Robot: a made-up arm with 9 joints. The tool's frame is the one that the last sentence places. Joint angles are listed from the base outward.
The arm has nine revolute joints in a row. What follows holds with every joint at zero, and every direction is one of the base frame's.
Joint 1 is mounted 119 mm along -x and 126 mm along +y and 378 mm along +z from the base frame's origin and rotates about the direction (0.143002, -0.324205, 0.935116), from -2.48 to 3.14 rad.
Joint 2 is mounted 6 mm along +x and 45 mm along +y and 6 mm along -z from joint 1 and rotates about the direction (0.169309, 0.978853, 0.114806), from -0.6 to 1.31 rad.
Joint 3 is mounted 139 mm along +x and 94 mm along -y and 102 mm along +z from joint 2 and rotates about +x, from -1.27 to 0.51 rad.
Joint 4 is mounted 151 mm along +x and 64 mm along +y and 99 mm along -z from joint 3 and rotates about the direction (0.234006, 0.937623, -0.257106), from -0.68 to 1.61 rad.
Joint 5 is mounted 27 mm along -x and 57 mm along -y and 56 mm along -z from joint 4 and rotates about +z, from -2.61 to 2.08 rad.
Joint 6 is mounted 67 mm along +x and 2 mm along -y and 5 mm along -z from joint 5 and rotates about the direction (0.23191, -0.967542, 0.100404), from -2.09 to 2.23 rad.
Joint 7 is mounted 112 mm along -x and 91 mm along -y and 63 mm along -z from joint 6 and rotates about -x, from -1.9 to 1.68 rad.
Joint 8 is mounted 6 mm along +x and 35 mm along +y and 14 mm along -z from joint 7 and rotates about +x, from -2.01 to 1.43 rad.
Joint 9 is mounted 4 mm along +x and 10 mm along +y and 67 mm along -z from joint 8 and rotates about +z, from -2.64 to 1.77 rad.
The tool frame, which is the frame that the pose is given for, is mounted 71 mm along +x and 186 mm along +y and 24 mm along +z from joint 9; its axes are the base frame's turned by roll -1.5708, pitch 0 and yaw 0 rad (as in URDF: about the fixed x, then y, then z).
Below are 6 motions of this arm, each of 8 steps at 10 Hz.
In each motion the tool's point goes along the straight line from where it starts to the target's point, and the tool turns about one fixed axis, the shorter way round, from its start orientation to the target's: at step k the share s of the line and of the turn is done. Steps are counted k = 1, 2, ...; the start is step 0. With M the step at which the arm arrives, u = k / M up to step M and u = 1 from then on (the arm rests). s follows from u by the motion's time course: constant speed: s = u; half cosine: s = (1 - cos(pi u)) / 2; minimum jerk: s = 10 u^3 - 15 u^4 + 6 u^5.
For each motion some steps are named. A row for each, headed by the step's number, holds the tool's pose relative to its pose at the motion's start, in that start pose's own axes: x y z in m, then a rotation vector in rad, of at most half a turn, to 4 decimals.
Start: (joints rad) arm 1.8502 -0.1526 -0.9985 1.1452 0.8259 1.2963 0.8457 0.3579 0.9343
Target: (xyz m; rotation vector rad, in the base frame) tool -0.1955 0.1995 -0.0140 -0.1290 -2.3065 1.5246
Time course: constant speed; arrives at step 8
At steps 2, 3, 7, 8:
2: 0.0063 -0.0343 0.0806 0.2041 0.0028 -0.0680
3: 0.0095 -0.0514 0.1209 0.3061 0.0042 -0.1020
7: 0.0222 -0.1199 0.2821 0.7143 0.0098 -0.2379
8: 0.0253 -0.1371 0.3224 0.8164 0.0113 -0.2719

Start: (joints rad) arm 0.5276 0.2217 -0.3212 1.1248 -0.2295 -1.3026 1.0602 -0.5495 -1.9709
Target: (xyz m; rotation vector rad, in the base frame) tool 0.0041 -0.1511 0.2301 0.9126 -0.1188 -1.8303
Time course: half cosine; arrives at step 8
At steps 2, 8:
2: -0.0223 0.0110 0.0297 -0.0962 -0.2518 -0.0006
8: -0.1525 0.0748 0.2031 -0.6571 -1.7192 -0.0044

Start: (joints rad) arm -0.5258 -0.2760 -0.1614 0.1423 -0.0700 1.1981 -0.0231 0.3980 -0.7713
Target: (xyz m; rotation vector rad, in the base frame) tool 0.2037 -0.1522 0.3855 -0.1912 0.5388 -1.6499
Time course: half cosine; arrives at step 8
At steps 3, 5, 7, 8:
3: 0.0071 -0.0094 -0.0182 -0.0152 0.3029 -0.0184
5: 0.0160 -0.0210 -0.0408 -0.0341 0.6786 -0.0412
7: 0.0222 -0.0292 -0.0567 -0.0474 0.9441 -0.0573
8: 0.0231 -0.0304 -0.0590 -0.0493 0.9815 -0.0595

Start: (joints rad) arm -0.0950 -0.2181 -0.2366 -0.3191 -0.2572 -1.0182 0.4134 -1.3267 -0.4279
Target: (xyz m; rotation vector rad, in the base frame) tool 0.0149 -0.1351 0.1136 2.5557 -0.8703 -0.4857
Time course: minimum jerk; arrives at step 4
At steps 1, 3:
1: -0.0073 -0.0110 0.0119 0.0165 -0.0333 0.0175
3: -0.0635 -0.0956 0.1035 0.1427 -0.2886 0.1514

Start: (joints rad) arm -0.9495 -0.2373 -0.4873 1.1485 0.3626 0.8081 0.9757 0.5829 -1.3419
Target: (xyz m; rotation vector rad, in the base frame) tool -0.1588 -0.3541 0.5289 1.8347 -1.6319 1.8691
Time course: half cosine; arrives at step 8
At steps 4, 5, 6, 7, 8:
4: 0.1152 -0.1146 -0.0072 0.0311 -0.0743 -0.1993
5: 0.1593 -0.1584 -0.0099 0.0430 -0.1027 -0.2756
6: 0.1966 -0.1956 -0.0123 0.0530 -0.1269 -0.3403
7: 0.2216 -0.2204 -0.0138 0.0598 -0.1430 -0.3835
8: 0.2304 -0.2292 -0.0144 0.0621 -0.1486 -0.3986

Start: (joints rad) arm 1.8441 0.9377 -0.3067 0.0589 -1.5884 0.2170 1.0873 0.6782 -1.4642
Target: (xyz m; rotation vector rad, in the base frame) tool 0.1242 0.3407 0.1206 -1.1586 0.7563 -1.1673
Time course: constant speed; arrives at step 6
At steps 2, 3, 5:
2: -0.0499 0.0059 -0.0204 -0.0963 0.0362 0.2468
3: -0.0748 0.0088 -0.0307 -0.1445 0.0543 0.3702
5: -0.1247 0.0146 -0.0511 -0.2408 0.0905 0.6171

